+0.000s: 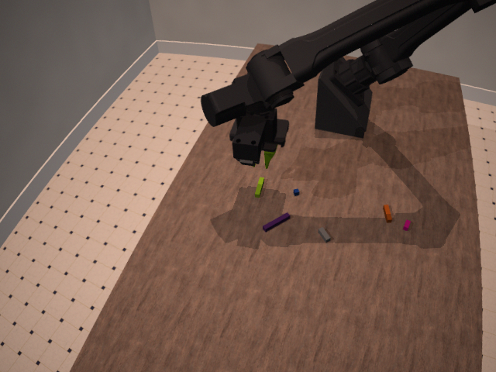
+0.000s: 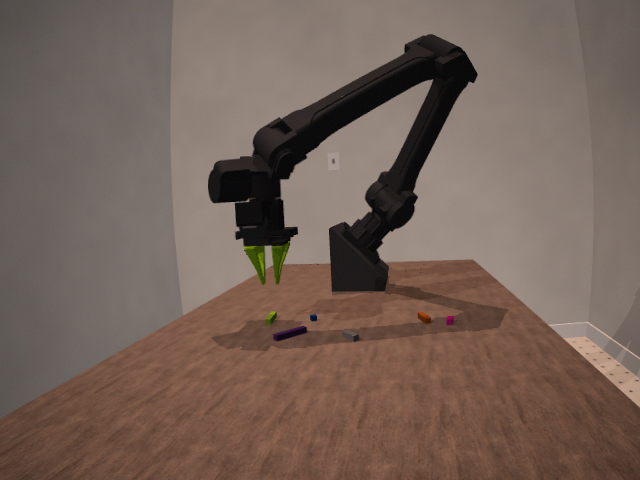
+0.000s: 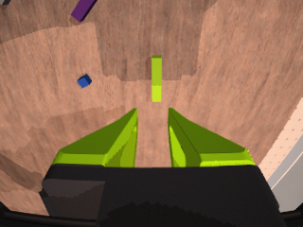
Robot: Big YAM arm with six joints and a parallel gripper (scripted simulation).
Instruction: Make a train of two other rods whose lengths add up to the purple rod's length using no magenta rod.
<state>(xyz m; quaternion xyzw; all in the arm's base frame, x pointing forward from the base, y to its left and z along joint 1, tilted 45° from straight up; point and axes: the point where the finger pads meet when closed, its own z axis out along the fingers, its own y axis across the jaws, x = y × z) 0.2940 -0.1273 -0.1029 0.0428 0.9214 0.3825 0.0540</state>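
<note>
Right now my hand is 70 mm above the lime rod. From my hand the other things lie so: grey rod: 140 mm to the left, 110 mm ahead, 70 mm below; blue rod: 80 mm to the left, 70 mm below; purple rod: 90 mm ahead, 70 mm below, 50 mm to the left.
</note>
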